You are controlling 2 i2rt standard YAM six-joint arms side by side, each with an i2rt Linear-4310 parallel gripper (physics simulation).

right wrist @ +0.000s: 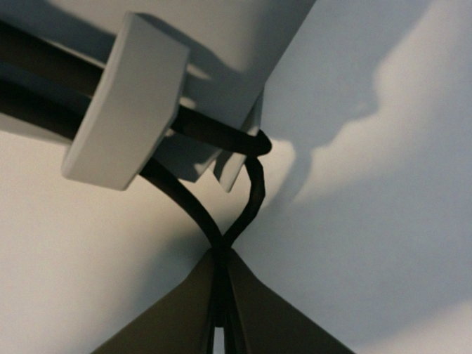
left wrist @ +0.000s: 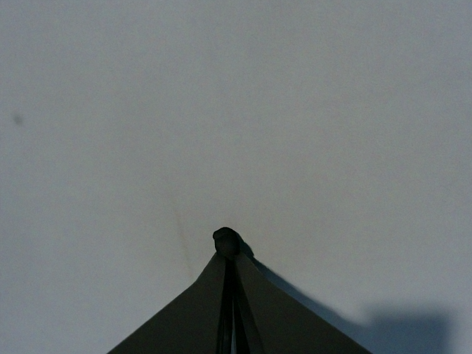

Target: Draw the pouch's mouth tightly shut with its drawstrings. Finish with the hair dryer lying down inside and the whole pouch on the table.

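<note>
My left gripper [left wrist: 228, 264] is shut on a dark drawstring, whose rounded end [left wrist: 226, 242] sticks out past the fingertips in the left wrist view. My right gripper [right wrist: 220, 261] is shut on another dark drawstring [right wrist: 256, 187], which forms a small loop above the fingertips. Two thick dark cord lengths [right wrist: 47, 55] run in from the left to a pale grey angular block [right wrist: 132, 102] and come out on its other side. The hair dryer cannot be made out in either view, nor can the pouch's mouth.
A pale surface [left wrist: 150, 100] [right wrist: 375, 240] lies behind both grippers. A blurred shadow [left wrist: 410, 330] falls at the lower right of the left wrist view. More pale angular parts [right wrist: 231, 172] stand just right of the block, with shadows beside them.
</note>
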